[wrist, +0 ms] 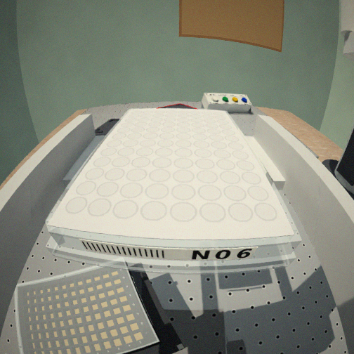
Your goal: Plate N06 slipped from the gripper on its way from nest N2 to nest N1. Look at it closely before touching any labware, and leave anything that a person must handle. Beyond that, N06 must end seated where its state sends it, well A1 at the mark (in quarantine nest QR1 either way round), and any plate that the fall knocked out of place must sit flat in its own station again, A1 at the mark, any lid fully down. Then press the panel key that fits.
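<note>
The plate N06 (182,172) fills the middle of the wrist view. It is upright and level, with a whitish top showing round well outlines, and a barcode and the label "N06" on its near side. My gripper (174,125) is shut on it, one pale finger along each long side. The plate is above the perforated deck (200,320). The well A1 corner cannot be told from this view. The panel (226,102) stands beyond the plate, with white, green, yellow and blue keys. A red-edged station (177,106) shows partly behind the plate's far edge.
A plate with square, tan-filled wells (85,312) sits at the lower left on a dark device (155,305). A dark piece (106,126) shows beyond the left finger. A black object (346,167) stands at the right edge. Shadows lie across the deck. A brown board hangs on the wall.
</note>
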